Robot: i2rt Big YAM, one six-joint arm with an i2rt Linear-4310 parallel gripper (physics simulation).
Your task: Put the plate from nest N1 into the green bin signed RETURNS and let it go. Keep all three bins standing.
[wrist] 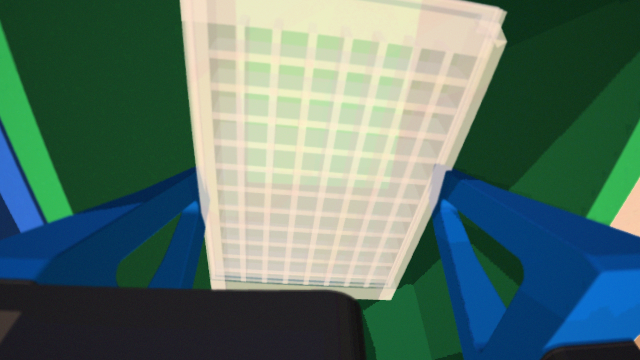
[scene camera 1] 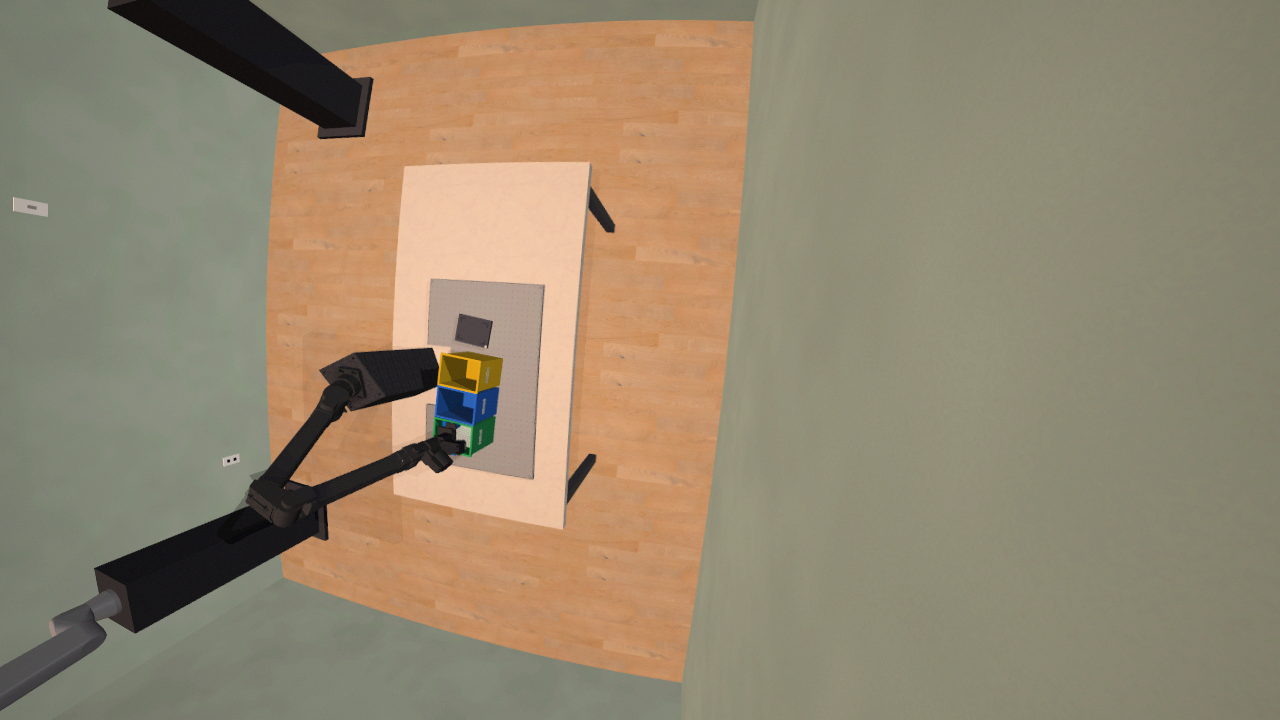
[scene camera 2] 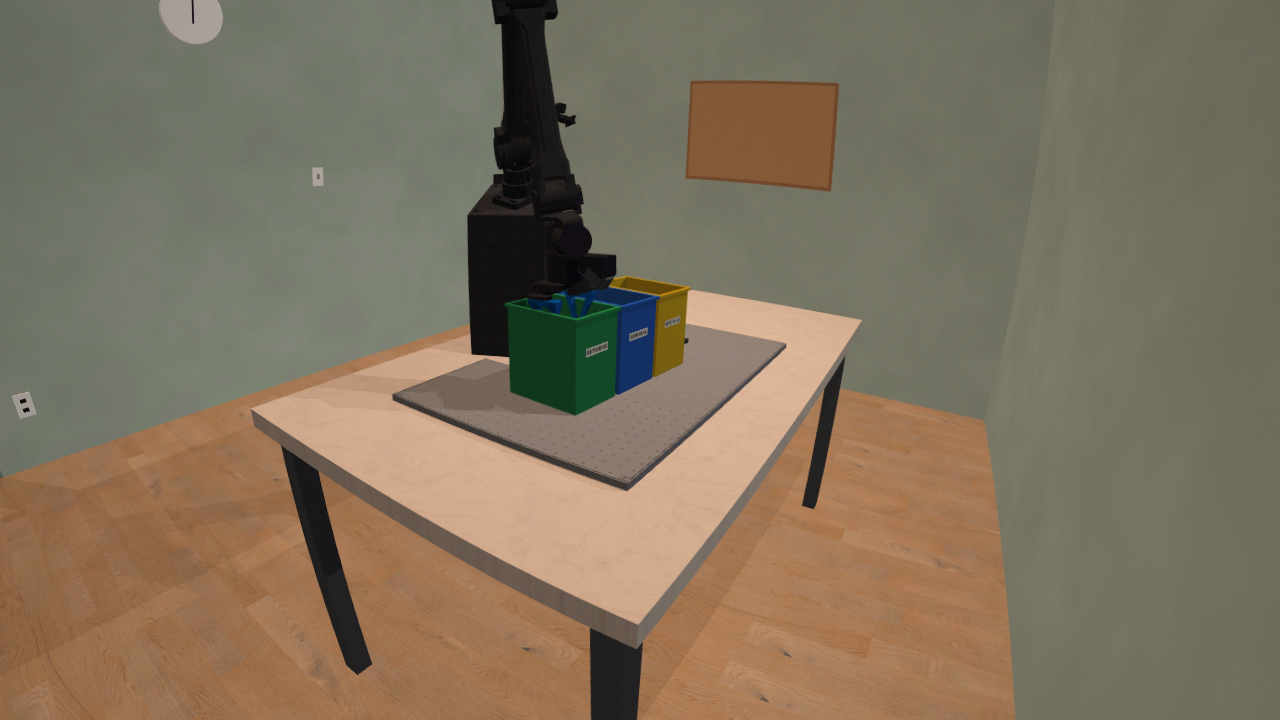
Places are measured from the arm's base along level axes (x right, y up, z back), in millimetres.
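Where they show: gripper, fingertip midpoint: (wrist: 319,178) (scene camera 1: 461,433); arm's base, origin of the base link: (scene camera 1: 353,382) (scene camera 2: 520,197).
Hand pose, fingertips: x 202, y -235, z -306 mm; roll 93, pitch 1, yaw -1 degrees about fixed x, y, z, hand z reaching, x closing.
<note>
Each offset is from my fingertips to the top centre of the thing. Level surfaces: height alone.
The plate @(dy +22, dx +1, dz -2 mm) (scene camera 1: 463,437) (wrist: 320,150) is a pale, see-through grid of wells. In the wrist view it lies between the blue fingertips, with green bin walls around it. My gripper (scene camera 1: 457,436) (scene camera 2: 562,304) (wrist: 319,178) is shut on the plate by its two long sides. Its fingers reach down through the mouth of the green RETURNS bin @(dy +52, dx +1, dz +5 mm) (scene camera 1: 484,437) (scene camera 2: 559,358) (wrist: 90,115); in scene camera 2 the near walls hide the fingertips and the plate. The green bin stands upright. The gap between the plate and the bin floor cannot be judged.
The blue bin @(dy +52, dx -130, dz -2 mm) (scene camera 1: 489,399) (scene camera 2: 637,358) (wrist: 15,187) stands upright beside the green one, and the yellow bin @(dy +52, dx -260, dz -9 mm) (scene camera 1: 491,368) (scene camera 2: 671,347) stands upright beyond it. All stand on the grey perforated board @(dy -128 mm) (scene camera 1: 517,385) (scene camera 2: 662,429) on the table @(dy -141 mm) (scene camera 1: 492,214) (scene camera 2: 447,474). A dark block @(dy -113, dx -418, dz +53 mm) (scene camera 1: 473,329) lies past the yellow bin.
</note>
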